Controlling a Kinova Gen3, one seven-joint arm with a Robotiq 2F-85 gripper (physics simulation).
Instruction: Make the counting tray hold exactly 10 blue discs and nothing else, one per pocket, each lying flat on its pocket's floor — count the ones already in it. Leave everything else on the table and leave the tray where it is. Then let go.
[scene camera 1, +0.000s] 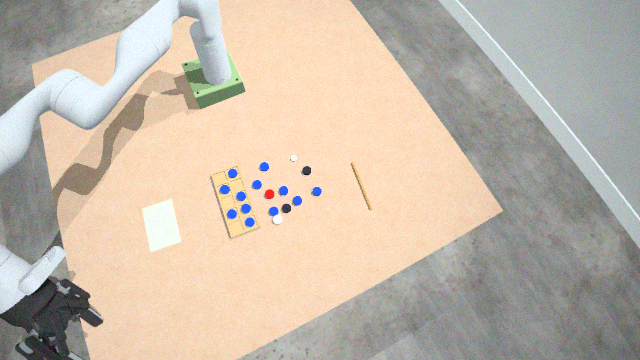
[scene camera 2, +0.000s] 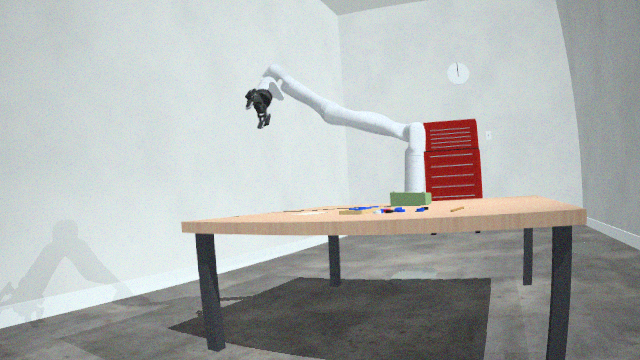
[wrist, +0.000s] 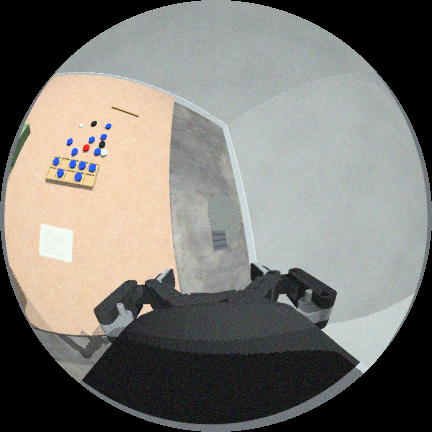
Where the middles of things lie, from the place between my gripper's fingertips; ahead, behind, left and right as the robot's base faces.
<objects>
Right now the pale paper sheet (scene camera 1: 162, 230) is 360 mm below my hand, 290 mm behind it and 80 mm to the left of it. From my hand the other things lie so: wooden counting tray (scene camera 1: 236, 226): 350 mm below, 310 mm to the left, 250 mm behind.
</objects>
